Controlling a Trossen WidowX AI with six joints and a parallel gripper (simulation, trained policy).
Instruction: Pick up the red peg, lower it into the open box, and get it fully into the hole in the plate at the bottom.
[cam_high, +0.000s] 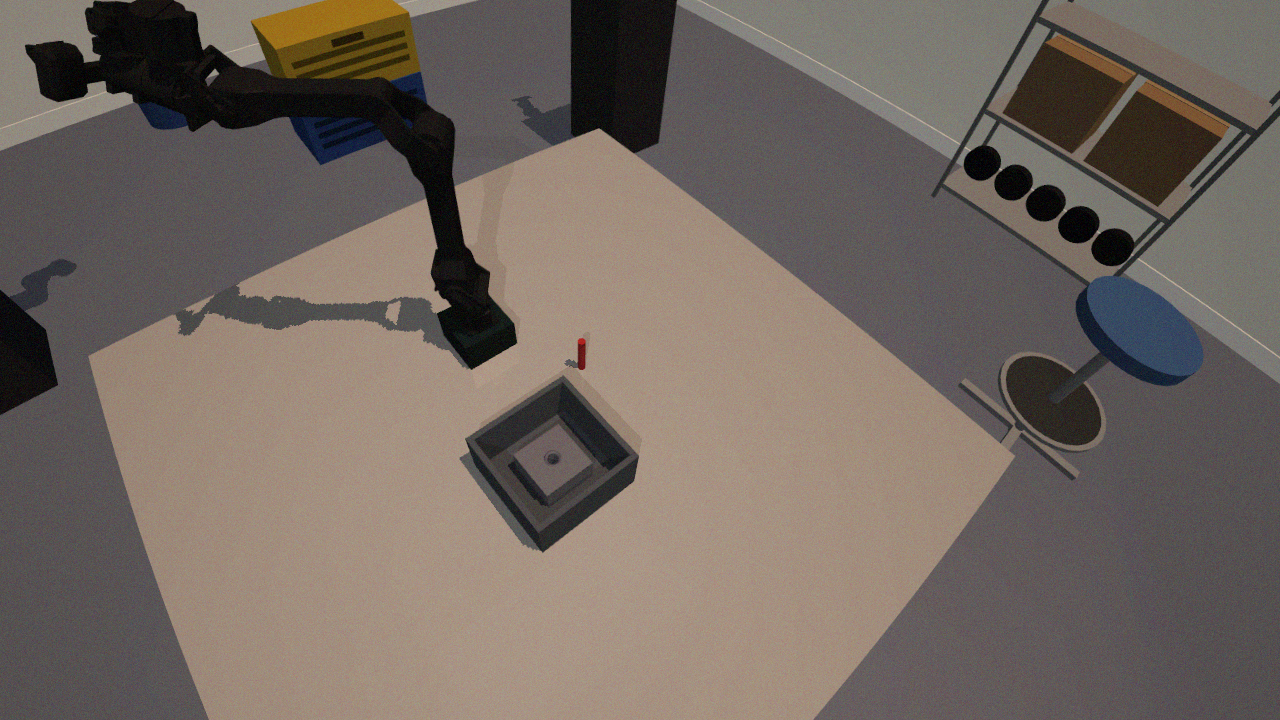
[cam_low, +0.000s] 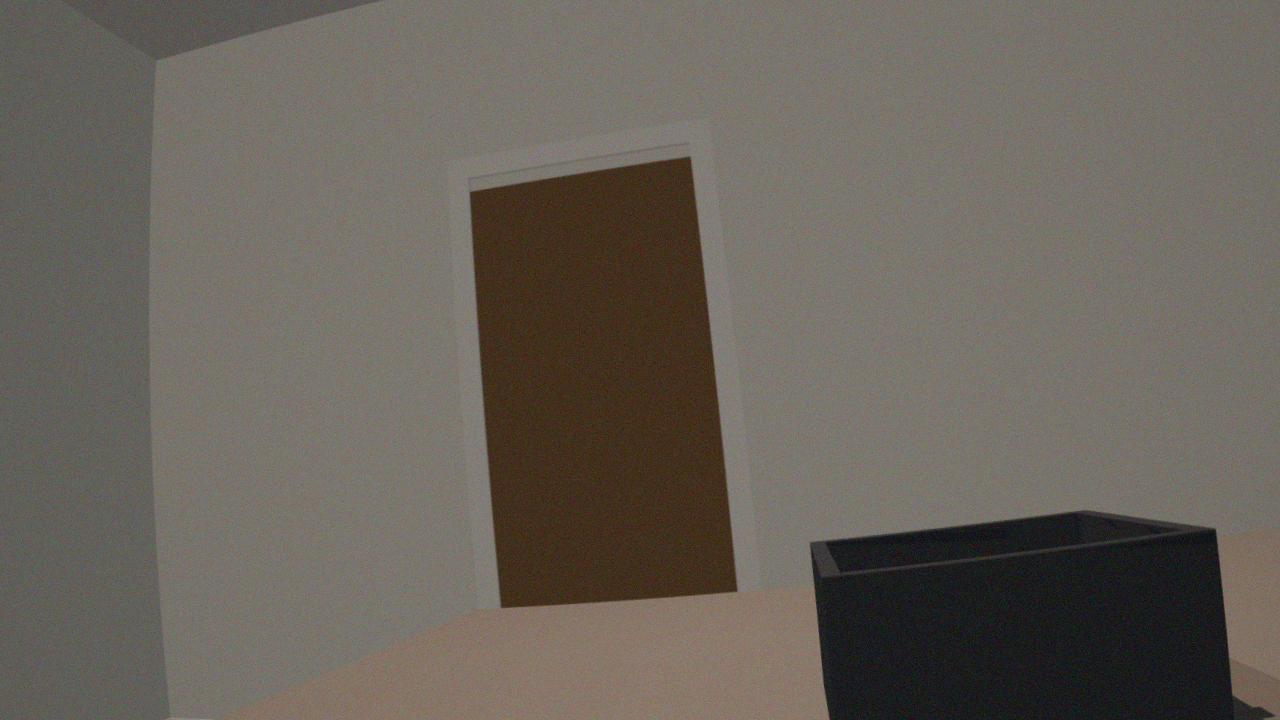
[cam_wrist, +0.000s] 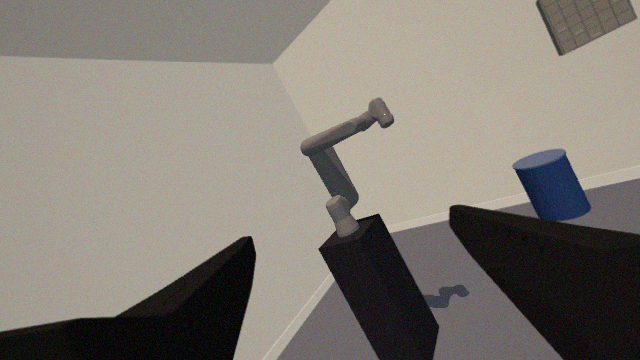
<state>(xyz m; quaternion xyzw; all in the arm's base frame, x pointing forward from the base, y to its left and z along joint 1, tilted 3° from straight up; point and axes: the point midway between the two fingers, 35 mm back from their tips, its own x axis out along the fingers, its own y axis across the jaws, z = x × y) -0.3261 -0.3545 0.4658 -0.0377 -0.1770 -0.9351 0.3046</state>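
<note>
My gripper tip is now 520 mm short of the red peg, 460 mm to the right of it and 520 mm above it. Round my gripper tip: grey plate (670 mm ahead, 290 mm to the left, 510 mm below); then grey box (670 mm ahead, 290 mm to the left, 530 mm below).
</note>
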